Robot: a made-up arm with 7 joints. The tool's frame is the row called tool. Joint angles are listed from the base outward.
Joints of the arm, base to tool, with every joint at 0 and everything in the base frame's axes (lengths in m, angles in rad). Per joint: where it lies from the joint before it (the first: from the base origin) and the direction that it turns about. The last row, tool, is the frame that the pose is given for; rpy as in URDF.
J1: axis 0 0 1 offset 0 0 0.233
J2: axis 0 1 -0.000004 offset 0 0 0
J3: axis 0 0 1 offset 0 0 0.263
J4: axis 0 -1 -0.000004 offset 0.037 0 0
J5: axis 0 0.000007 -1 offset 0.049 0 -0.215
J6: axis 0 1 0.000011 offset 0 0 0
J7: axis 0 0.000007 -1 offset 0.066 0 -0.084
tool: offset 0 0 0 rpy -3.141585 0 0
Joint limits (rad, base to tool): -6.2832..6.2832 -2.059..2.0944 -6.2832..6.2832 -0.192..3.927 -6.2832..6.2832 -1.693..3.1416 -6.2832..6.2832
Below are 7 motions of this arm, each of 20 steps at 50 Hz.
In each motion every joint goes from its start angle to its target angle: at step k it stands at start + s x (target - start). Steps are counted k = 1, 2, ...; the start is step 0. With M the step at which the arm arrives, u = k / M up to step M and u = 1 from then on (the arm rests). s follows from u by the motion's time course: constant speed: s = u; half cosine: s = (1 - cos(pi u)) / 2; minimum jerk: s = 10 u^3 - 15 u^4 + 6 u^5.
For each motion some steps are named. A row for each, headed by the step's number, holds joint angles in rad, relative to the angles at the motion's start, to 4 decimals.
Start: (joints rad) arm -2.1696 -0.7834 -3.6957 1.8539 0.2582 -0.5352 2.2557
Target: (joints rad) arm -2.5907 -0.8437 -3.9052 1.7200 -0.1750 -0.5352 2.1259
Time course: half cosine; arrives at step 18
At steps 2, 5, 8, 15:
2: -0.0127 -0.0018 -0.0063 -0.0040 -0.0131 0.0000 -0.0039
5: -0.0752 -0.0108 -0.0374 -0.0239 -0.0774 0.0000 -0.0232
8: -0.1740 -0.0249 -0.0866 -0.0553 -0.1790 0.0000 -0.0536
15: -0.3929 -0.0563 -0.1955 -0.1249 -0.4042 0.0000 -0.1211

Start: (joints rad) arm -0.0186 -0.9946 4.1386 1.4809 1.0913 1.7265 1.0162
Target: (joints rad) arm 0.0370 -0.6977 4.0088 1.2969 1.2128 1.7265 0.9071
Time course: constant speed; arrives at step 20
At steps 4, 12, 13, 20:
4: 0.0111 0.0594 -0.0260 -0.0368 0.0243 0.0000 -0.0218
12: 0.0334 0.1781 -0.0779 -0.1104 0.0729 0.0000 -0.0655
13: 0.0361 0.1930 -0.0844 -0.1196 0.0790 0.0000 -0.0709
20: 0.0556 0.2969 -0.1298 -0.1840 0.1215 0.0000 -0.1091

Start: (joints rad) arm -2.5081 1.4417 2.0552 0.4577 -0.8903 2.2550 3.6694
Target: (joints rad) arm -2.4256 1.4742 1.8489 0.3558 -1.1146 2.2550 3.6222
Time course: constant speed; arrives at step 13
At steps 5, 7, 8, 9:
5: 0.0317 0.0125 -0.0793 -0.0392 -0.0863 0.0000 -0.0182
7: 0.0444 0.0175 -0.1111 -0.0549 -0.1208 0.0000 -0.0254
8: 0.0508 0.0200 -0.1270 -0.0627 -0.1380 0.0000 -0.0290
9: 0.0571 0.0225 -0.1428 -0.0705 -0.1553 0.0000 -0.0327

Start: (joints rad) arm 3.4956 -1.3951 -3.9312 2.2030 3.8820 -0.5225 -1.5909
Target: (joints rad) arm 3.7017 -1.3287 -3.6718 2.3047 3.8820 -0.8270 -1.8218
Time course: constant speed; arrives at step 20
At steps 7, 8, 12, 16, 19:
7: 0.0721 0.0232 0.0908 0.0356 0.0000 -0.1066 -0.0808
8: 0.0824 0.0266 0.1038 0.0407 0.0000 -0.1218 -0.0924
12: 0.1237 0.0398 0.1556 0.0610 0.0000 -0.1827 -0.1385
16: 0.1649 0.0531 0.2075 0.0814 0.0000 -0.2436 -0.1847
19: 0.1958 0.0631 0.2464 0.0966 0.0000 -0.2893 -0.2194

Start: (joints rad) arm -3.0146 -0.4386 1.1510 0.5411 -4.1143 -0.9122 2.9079
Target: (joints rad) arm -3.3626 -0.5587 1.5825 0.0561 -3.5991 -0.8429 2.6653
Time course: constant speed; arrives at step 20
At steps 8, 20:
8: -0.1392 -0.0480 0.1726 -0.1940 0.2061 0.0277 -0.0970
20: -0.3480 -0.1201 0.4315 -0.4850 0.5152 0.0693 -0.2426

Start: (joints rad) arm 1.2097 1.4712 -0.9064 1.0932 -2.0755 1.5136 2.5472
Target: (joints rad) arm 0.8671 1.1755 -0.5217 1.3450 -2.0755 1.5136 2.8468
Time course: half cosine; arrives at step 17
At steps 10, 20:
10: -0.2182 -0.1883 0.2450 0.1604 0.0000 0.0000 0.1908
20: -0.3426 -0.2957 0.3847 0.2518 0.0000 0.0000 0.2996

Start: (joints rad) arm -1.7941 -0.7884 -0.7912 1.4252 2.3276 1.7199 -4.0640
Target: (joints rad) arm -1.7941 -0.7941 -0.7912 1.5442 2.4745 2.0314 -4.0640
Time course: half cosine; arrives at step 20
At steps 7, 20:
7: 0.0000 -0.0016 0.0000 0.0325 0.0401 0.0850 0.0000
20: 0.0000 -0.0057 0.0000 0.1190 0.1469 0.3115 0.0000

